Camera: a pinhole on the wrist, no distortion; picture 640 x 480 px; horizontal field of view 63.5 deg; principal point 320.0 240.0 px. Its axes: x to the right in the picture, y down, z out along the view. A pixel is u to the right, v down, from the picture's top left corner.
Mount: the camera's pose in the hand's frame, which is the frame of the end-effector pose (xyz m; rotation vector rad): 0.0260 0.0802 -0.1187 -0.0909 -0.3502 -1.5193
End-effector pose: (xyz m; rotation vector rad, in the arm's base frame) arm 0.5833 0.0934 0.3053 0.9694 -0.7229 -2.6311
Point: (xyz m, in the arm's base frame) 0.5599 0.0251 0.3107
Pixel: 591.7 404.5
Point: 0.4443 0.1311 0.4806
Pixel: 516.2 275.1
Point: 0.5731 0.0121 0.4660
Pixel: 286.2 155.6
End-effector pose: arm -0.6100 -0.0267 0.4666 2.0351 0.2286 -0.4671
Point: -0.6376 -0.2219 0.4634
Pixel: 463.2 247.9
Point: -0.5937 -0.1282 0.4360
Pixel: 613.6 338.2
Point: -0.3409 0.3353 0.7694
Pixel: behind the camera
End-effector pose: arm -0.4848 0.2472 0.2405 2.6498 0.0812 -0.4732
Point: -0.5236 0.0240 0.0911
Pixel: 391.0 316.9
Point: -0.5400 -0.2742 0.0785
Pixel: 171.7 318.7
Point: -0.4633 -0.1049 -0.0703
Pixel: 364.3 437.8
